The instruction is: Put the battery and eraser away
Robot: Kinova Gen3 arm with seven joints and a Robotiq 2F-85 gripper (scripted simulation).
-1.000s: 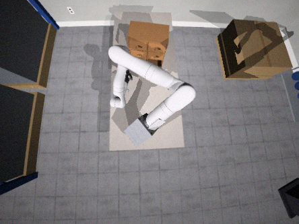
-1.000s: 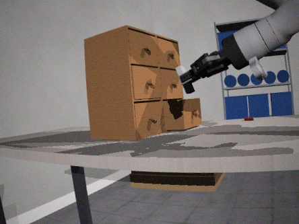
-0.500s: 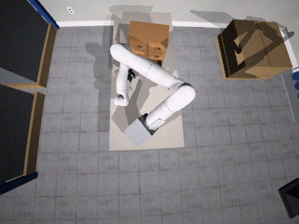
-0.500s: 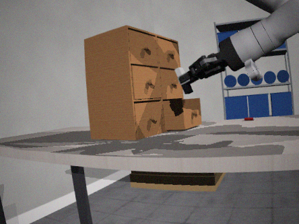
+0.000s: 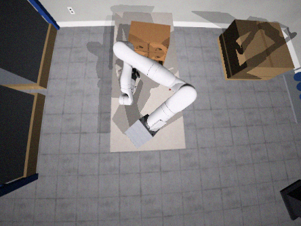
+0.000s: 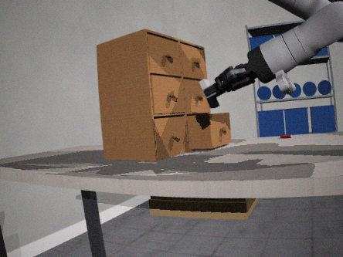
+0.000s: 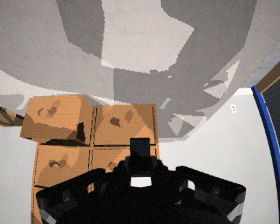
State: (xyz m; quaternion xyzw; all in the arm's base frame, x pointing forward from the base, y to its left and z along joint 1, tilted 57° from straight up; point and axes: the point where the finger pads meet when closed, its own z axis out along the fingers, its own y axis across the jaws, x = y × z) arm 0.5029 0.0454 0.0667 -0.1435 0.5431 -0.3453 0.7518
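The red AA battery is 160 mm ahead of my hand, 140 mm to the right of it and 30 mm below it. The rest, counted from my hand: eraser (10 mm to the right, 10 mm ahead).
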